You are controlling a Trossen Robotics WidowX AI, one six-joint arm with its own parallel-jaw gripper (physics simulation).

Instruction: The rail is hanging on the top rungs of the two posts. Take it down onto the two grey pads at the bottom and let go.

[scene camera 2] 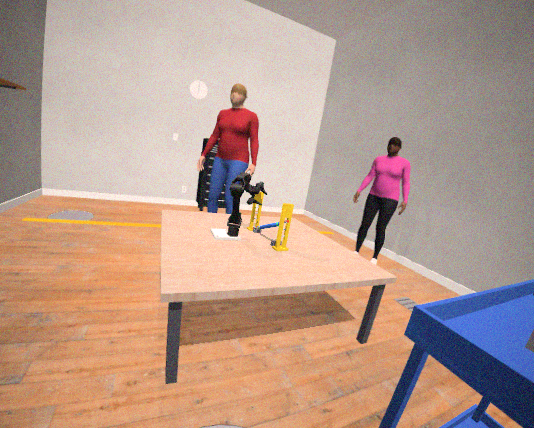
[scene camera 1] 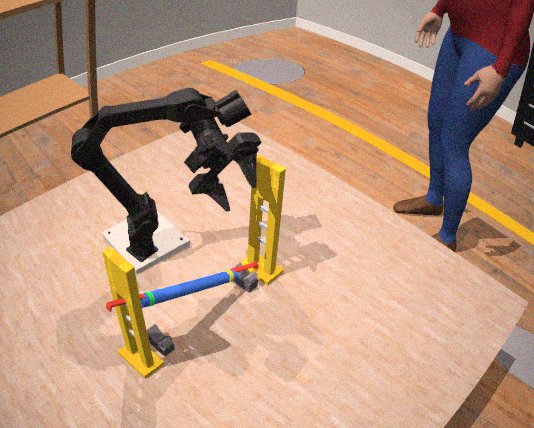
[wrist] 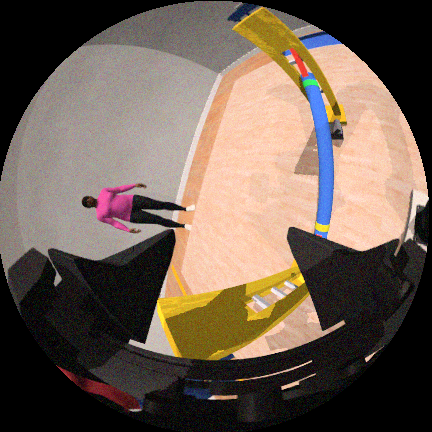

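Where they show: gripper, fingertip midpoint: [scene camera 2: 264, 199] [scene camera 1: 241, 199] [wrist: 233, 234]; arm's base, link origin: [scene camera 2: 232, 235] [scene camera 1: 141, 249].
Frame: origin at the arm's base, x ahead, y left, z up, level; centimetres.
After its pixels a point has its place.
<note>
The blue rail [scene camera 1: 190, 287] {z 9.9, x 24.7, y -7.1 cm} [scene camera 2: 268, 226] {z 8.6, x 22.5, y -7.7 cm} [wrist: 326, 165] {z 8.9, x 23.4, y -3.9 cm} slopes. Its green-banded end is high at the near yellow post [scene camera 1: 122, 275] {z 26.6, x 26.1, y -24.6 cm} [wrist: 270, 32], with its red hook among the upper rungs. Its yellow-banded end is low by the foot of the far yellow post [scene camera 1: 274, 225] {z 14.5, x 28.4, y 15.5 cm} [wrist: 210, 320] {z 24.5, x 24.7, y 15.5 cm}, at the far grey pad [scene camera 1: 246, 281] {z 1.3, x 26.8, y 8.7 cm}; whether it rests on that pad I cannot tell. The near grey pad [scene camera 1: 162, 342] {z 2.5, x 26.4, y -18.4 cm} [wrist: 338, 131] {z 1.5, x 21.8, y -15.7 cm} lies below the raised end. My gripper [scene camera 1: 241, 198] {z 24.1, x 25.3, y 7.6 cm} [wrist: 233, 234] {z 24.1, x 25.3, y 7.6 cm} is open and empty, high above the rail beside the far post's top. In the wrist view a finger hides the rail's low tip.
The arm's white base plate [scene camera 1: 172, 240] {z 0.1, x 3.3, y 8.0 cm} is on the wooden table [scene camera 1: 400, 325] {z -1.7, x 62.1, y 22.4 cm} [scene camera 2: 225, 270] {z -1.8, x -22.0, y -44.8 cm}, behind the rail. A person in red [scene camera 1: 452, 125] [scene camera 2: 235, 135] stands beyond the table, and one in pink [scene camera 2: 391, 175] [wrist: 116, 204] stands farther off. A blue cart [scene camera 2: 450, 340] is at the right in scene camera 2.
</note>
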